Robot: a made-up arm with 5 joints.
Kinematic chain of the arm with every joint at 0, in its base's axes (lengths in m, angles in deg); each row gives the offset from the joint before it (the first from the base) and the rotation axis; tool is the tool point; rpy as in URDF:
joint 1: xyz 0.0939 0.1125 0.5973 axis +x
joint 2: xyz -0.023 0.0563 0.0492 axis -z
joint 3: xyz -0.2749 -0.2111 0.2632 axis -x
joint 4: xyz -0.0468 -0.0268 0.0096 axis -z
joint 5: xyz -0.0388 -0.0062 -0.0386 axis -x
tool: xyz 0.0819 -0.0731 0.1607 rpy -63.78 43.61 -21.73
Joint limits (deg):
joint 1: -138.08..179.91
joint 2: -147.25..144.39
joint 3: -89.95..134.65
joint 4: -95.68..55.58
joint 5: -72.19..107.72
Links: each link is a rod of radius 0.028 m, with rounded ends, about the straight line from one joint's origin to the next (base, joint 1, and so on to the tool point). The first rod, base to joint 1, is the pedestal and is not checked.
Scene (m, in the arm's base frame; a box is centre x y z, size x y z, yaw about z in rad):
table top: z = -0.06
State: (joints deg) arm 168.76 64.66 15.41 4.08 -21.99
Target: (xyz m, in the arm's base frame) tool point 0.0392 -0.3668 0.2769
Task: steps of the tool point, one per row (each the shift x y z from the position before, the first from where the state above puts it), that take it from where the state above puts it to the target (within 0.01 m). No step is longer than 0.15 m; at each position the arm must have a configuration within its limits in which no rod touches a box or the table.
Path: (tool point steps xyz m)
1: 0.0815 -0.1038 0.0009
2: 0.1023 -0.0747 0.0163
3: 0.1112 -0.0405 0.0286
4: 0.1078 -0.0073 0.0374

